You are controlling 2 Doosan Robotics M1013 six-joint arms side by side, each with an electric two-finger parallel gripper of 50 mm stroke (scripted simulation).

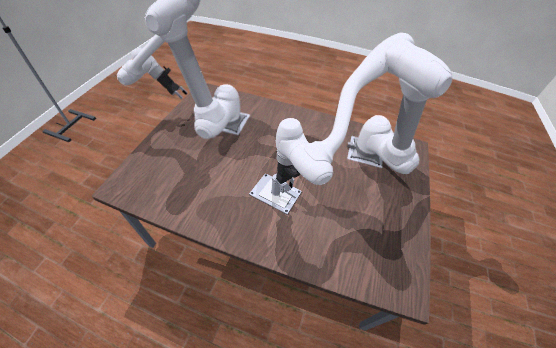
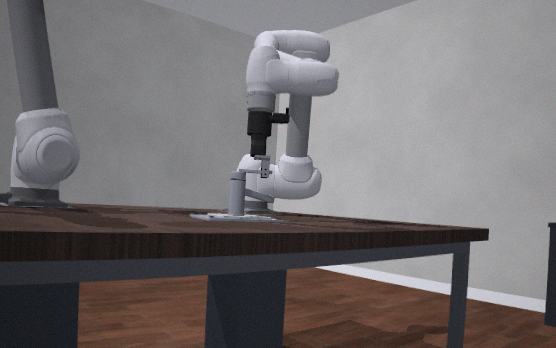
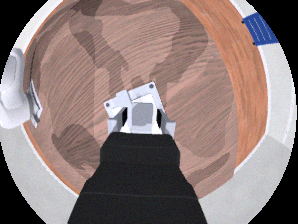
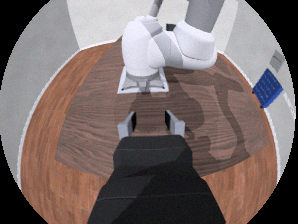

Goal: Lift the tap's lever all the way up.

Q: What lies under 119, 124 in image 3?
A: My left gripper.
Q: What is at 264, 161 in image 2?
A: My left gripper.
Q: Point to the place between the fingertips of my right gripper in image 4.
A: At 150, 117
